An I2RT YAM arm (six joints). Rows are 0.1 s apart.
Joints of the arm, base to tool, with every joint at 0 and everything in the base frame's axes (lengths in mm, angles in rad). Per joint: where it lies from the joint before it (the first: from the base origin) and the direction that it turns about. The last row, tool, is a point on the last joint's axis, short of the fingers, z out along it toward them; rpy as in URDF.
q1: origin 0 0 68 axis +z
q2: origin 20 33.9 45.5 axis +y
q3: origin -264 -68.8 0 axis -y
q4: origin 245 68.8 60 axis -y
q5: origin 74 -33.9 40.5 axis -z
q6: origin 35.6 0 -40.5 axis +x
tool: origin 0 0 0 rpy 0 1.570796 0
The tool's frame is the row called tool.
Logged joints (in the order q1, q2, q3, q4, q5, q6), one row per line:
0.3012, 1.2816, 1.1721, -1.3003, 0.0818, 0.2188
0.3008, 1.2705, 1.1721, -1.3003, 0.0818, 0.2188
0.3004, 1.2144, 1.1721, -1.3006, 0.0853, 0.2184
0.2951, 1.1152, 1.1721, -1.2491, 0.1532, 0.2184
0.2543, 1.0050, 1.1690, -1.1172, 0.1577, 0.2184
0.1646, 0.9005, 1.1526, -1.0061, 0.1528, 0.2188
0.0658, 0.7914, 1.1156, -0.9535, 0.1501, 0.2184
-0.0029, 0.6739, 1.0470, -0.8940, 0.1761, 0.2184
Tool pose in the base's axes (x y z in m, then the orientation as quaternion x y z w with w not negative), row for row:
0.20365, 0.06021, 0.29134, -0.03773, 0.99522, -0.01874, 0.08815
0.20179, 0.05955, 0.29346, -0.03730, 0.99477, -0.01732, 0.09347
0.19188, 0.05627, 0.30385, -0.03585, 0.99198, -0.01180, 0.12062
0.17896, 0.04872, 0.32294, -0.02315, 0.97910, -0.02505, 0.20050
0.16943, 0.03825, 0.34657, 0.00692, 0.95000, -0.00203, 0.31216
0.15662, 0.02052, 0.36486, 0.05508, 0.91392, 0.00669, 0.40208
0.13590, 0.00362, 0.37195, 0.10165, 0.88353, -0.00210, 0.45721
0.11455, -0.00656, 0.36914, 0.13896, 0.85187, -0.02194, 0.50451
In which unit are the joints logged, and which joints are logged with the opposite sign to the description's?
The joints are logged in radians. Opposite sign: none.
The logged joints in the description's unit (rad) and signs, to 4 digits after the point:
0.3012, 1.2816, 1.1721, -1.3003, 0.0818, 0.2188
0.3008, 1.2705, 1.1721, -1.3003, 0.0818, 0.2188
0.3004, 1.2144, 1.1721, -1.3006, 0.0853, 0.2184
0.2951, 1.1152, 1.1721, -1.2491, 0.1532, 0.2184
0.2543, 1.0050, 1.1690, -1.1172, 0.1577, 0.2184
0.1646, 0.9005, 1.1526, -1.0061, 0.1528, 0.2188
0.0658, 0.7914, 1.1156, -0.9535, 0.1501, 0.2184
-0.0029, 0.6739, 1.0470, -0.8940, 0.1761, 0.2184

